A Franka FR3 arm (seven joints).
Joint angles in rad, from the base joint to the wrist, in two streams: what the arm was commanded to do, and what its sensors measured. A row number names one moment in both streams.
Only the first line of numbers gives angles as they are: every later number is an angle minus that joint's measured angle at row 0.
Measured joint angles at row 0:
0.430, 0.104, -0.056, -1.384, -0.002, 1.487, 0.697
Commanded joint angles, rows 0 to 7:
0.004, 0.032, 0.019, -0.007, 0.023, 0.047, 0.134
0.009, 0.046, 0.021, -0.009, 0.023, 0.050, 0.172
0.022, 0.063, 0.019, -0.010, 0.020, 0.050, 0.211
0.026, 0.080, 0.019, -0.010, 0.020, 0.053, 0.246
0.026, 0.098, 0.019, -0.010, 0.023, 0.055, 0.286
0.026, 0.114, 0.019, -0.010, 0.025, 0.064, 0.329
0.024, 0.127, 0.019, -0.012, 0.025, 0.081, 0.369
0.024, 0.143, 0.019, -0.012, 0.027, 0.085, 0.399
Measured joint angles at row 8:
0.026, 0.104, 0.022, -0.008, 0.004, 0.050, 0.294
